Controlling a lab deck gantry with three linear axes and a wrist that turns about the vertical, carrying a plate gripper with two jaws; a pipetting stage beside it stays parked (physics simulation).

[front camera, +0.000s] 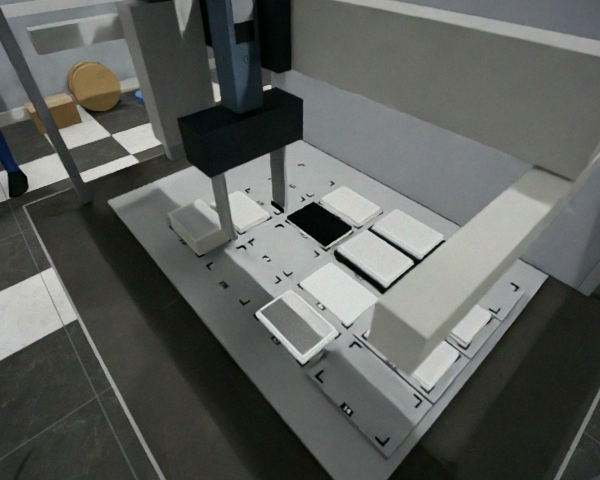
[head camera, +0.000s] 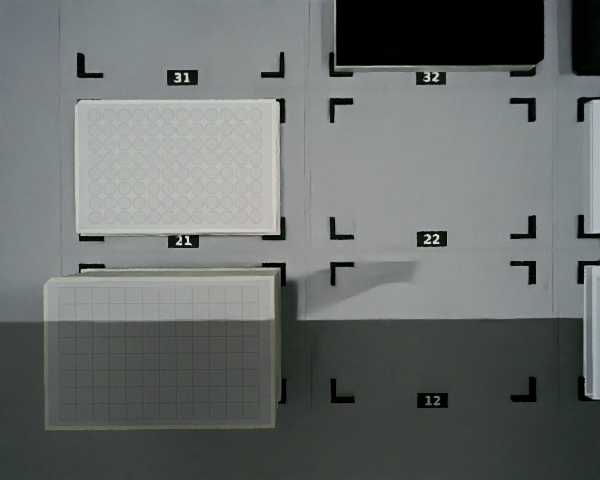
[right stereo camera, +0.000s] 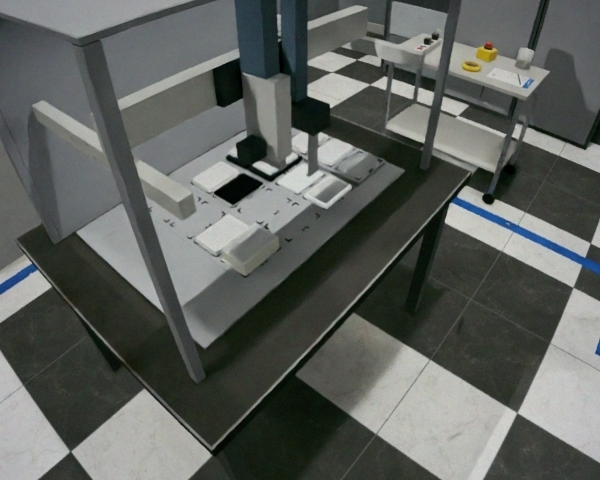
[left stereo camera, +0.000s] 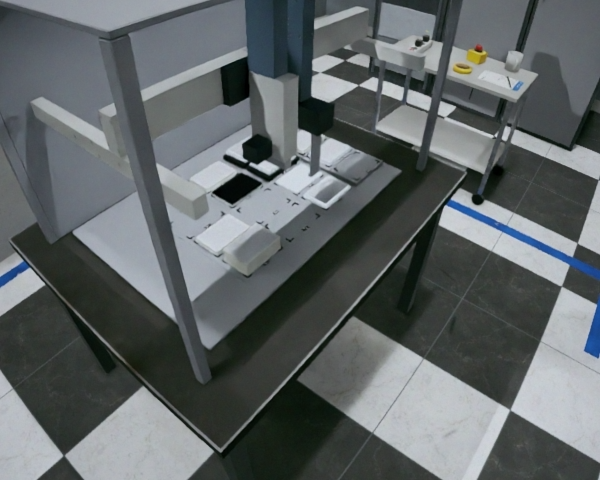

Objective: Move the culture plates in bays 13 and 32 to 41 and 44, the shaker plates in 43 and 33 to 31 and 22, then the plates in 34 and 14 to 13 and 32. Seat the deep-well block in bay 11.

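Seen in the pictures: gripper, fingertip midpoint: (front camera: 255, 220) (right stereo camera: 296, 166) (left stereo camera: 298, 166); robot's base, origin of the base link: (front camera: 171, 227) (right stereo camera: 245, 276) (left stereo camera: 247, 277).
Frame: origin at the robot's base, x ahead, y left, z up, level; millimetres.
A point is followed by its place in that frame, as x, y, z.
Observation:
My gripper (front camera: 256, 222) @[270, 60, 156] is open and empty; its two jaws hang apart above the deck. In the left stereo view one jaw shows above the side of bays 13 and 23. The culture plate (front camera: 297, 325) @[401, 38, 14] (head camera: 592, 330) @[328, 45, 7] (left stereo camera: 325, 192) @[377, 38, 15] lies in bay 13, partly shaded. The black plate (front camera: 320, 224) @[238, 252, 17] (head camera: 435, 32) @[225, 231, 17] (left stereo camera: 236, 187) @[225, 256, 17] lies in bay 32. White plates (front camera: 407, 232) @[396, 356, 37] (front camera: 375, 257) @[398, 247, 37] lie on the dark shakers in bays 43 and 33. The plate in bay 34 (front camera: 470, 325) @[605, 250, 29] is partly visible. The deep-well block (front camera: 197, 227) @[89, 27, 42] (head camera: 160, 350) @[65, 45, 42] (left stereo camera: 252, 247) @[53, 30, 42] (right stereo camera: 250, 249) @[49, 25, 42] stands at bay 11.
White plates lie in bay 21 (front camera: 242, 210) @[76, 150, 14] (head camera: 177, 167) @[65, 149, 14], bay 42 (front camera: 350, 205) @[234, 357, 14], bay 23 (front camera: 340, 292) @[398, 150, 8] and bay 24 (front camera: 435, 365) @[605, 143, 29]. Bays 31, 22, 12 and 14 hold no plate. A beige beam (front camera: 475, 270) @[630, -30, 400] crosses the front view; the pipetting stage (left stereo camera: 274, 120) stands beside the gripper.

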